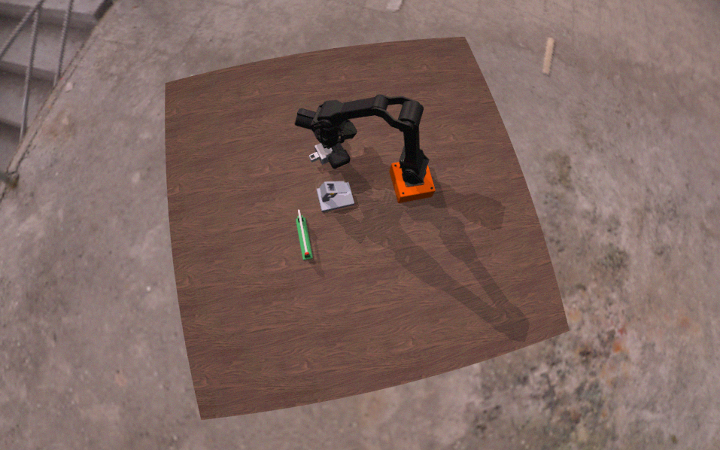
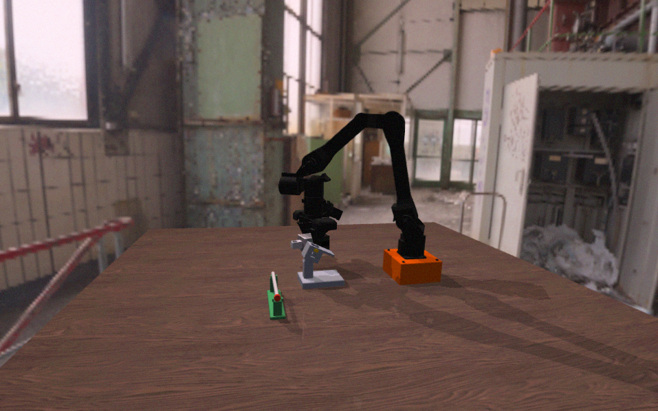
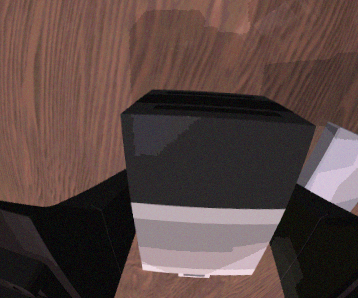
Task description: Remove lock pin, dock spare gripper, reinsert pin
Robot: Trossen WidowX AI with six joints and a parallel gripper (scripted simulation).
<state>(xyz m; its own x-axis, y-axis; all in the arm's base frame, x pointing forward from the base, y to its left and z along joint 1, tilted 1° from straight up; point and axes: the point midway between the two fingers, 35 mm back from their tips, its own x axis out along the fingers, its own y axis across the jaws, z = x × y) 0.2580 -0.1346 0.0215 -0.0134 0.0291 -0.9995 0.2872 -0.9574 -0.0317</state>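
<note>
The spare gripper lies 10 mm ahead of my gripper tip and 20 mm above it. From my gripper tip the other things lie so: grey mount 10 mm ahead, 150 mm to the left; green stand 130 mm ahead, 270 mm to the left, 30 mm below.
</note>
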